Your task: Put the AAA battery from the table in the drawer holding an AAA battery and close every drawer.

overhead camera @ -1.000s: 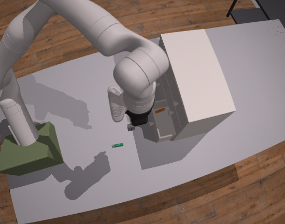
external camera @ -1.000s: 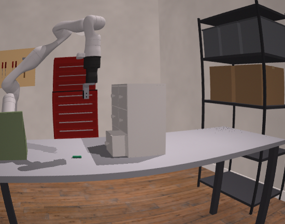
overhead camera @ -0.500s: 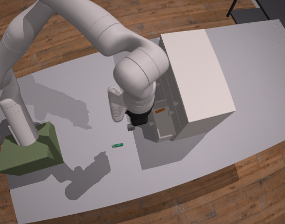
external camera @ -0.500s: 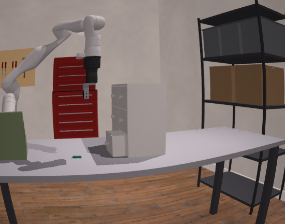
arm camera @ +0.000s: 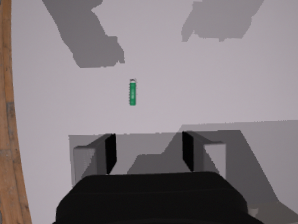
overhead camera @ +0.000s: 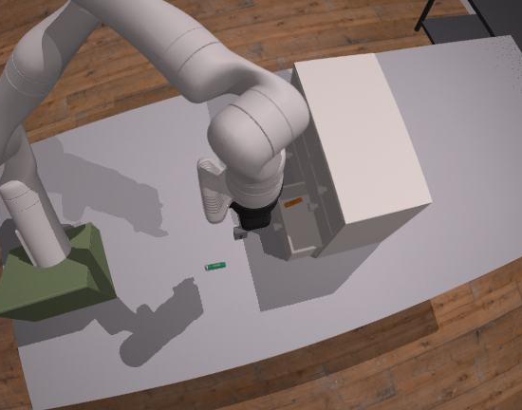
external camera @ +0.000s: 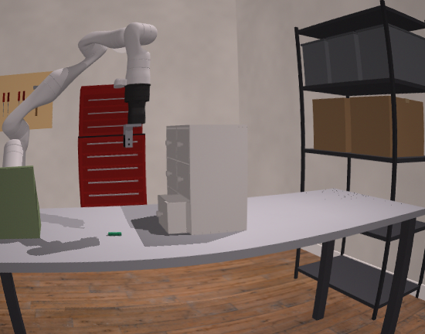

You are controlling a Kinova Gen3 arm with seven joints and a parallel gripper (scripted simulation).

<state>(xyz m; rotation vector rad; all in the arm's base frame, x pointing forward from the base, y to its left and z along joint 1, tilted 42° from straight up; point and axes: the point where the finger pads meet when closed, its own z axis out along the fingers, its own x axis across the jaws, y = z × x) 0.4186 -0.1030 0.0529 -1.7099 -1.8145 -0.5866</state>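
Right now the green AAA battery is 6 cm behind my hand, 3 cm to the right of it and 26 cm below it. The rest, counted from my hand: orange battery 15 cm ahead, 8 cm to the left, 26 cm below.
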